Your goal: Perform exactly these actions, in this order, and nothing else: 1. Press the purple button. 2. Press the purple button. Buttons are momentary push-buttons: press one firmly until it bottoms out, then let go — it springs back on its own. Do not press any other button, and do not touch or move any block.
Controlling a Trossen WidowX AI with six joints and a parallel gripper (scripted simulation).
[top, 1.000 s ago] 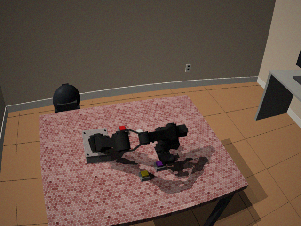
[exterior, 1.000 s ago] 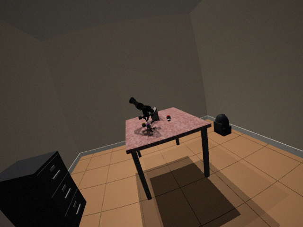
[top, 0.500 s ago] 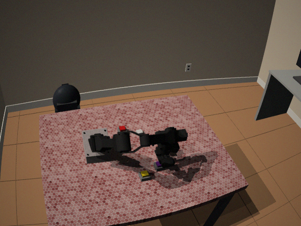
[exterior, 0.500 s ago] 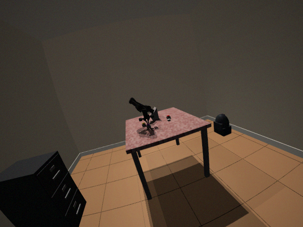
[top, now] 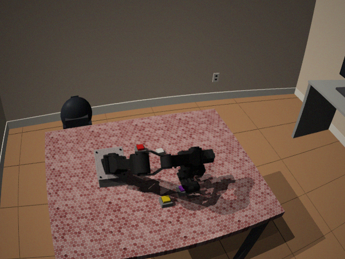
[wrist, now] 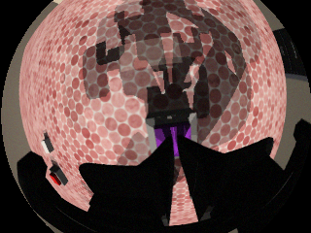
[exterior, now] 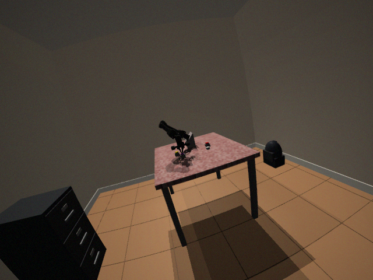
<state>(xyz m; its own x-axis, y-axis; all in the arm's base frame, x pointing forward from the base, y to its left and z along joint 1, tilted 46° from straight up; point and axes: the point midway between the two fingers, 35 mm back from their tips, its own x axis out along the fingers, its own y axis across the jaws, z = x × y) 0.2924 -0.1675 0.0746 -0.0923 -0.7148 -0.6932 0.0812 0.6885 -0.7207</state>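
Now: gripper tip 10 mm above the purple button. The rest, counted from my gripper tip: yellow button (100 mm behind, 40 mm to the right); red button (320 mm to the left, 90 mm behind).
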